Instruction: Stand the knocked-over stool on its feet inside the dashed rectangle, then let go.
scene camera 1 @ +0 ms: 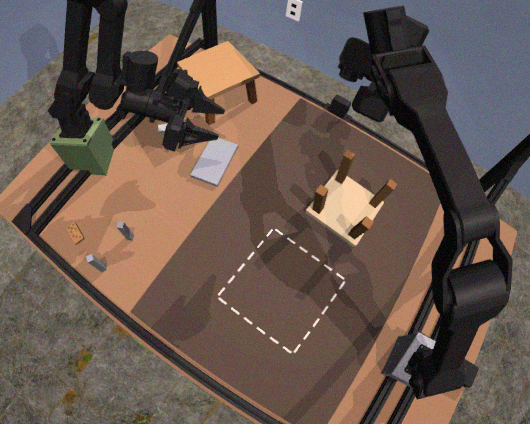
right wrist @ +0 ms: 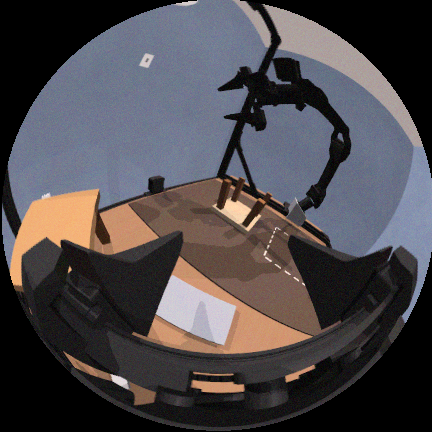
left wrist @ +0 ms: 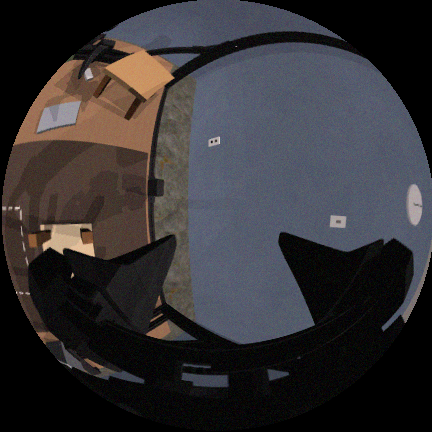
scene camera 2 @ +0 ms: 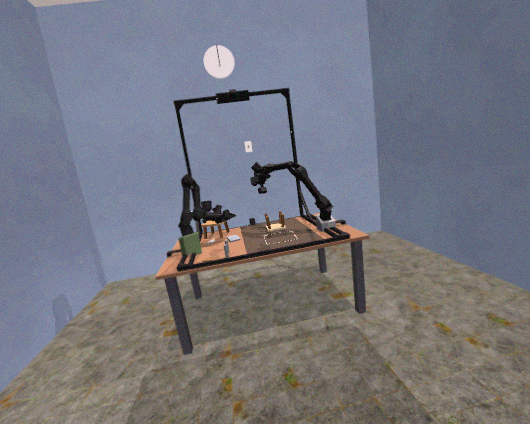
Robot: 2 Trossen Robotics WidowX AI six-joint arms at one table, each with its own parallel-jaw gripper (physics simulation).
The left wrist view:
my left gripper: 228, 238
stool: 78, 236
stool: 139, 72, on the table
